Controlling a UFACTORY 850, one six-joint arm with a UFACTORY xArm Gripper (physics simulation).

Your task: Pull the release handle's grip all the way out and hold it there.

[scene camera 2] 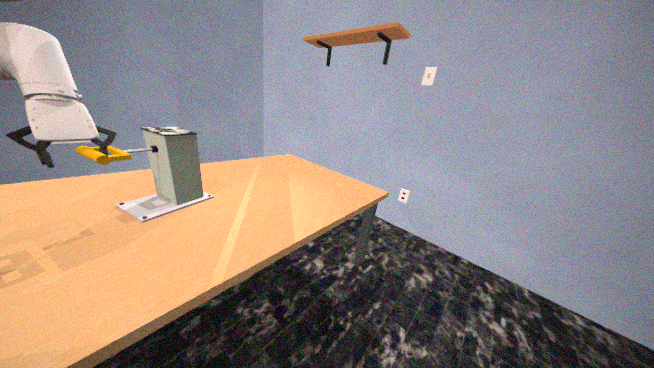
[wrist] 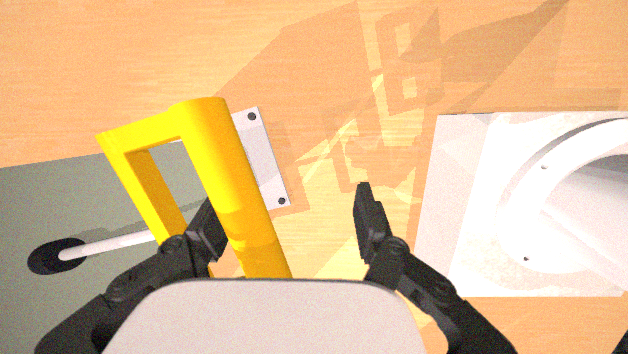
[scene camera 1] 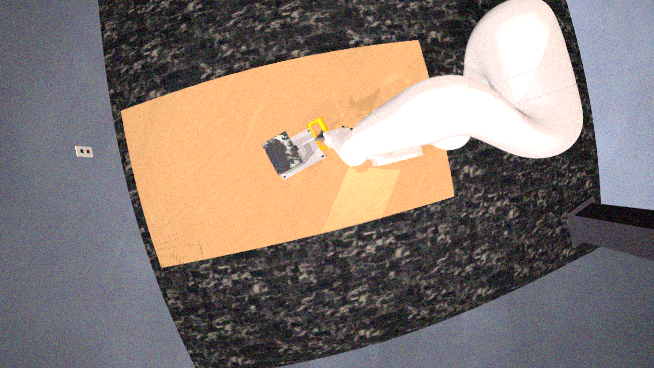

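The release handle's yellow grip frame (scene camera 1: 316, 120) (scene camera 2: 92, 153) (wrist: 210, 150) stands out from the grey-green housing (scene camera 1: 282, 155) (scene camera 2: 185, 170) (wrist: 40, 200) on a pale rod (scene camera 2: 139, 150) (wrist: 110, 243). A length of rod shows between the grip and the dark hole in the housing. My gripper (scene camera 2: 76, 158) (wrist: 294, 196) is open. One finger reaches into the frame's opening, close behind the thick outer bar. The other finger stands well outside the bar, with a wide gap. Whether the inner finger touches the bar is unclear. The grip's lower end is hidden behind the gripper body in the wrist view.
The housing stands on a light plate (scene camera 2: 145, 215) (wrist: 260, 160) with dark bolts, on the wooden table (scene camera 1: 215, 150) (scene camera 2: 175, 260). The white arm (scene camera 1: 425, 110) reaches over the table from the right in scene camera 1. Its pale base (wrist: 470, 250) shows right in the wrist view.
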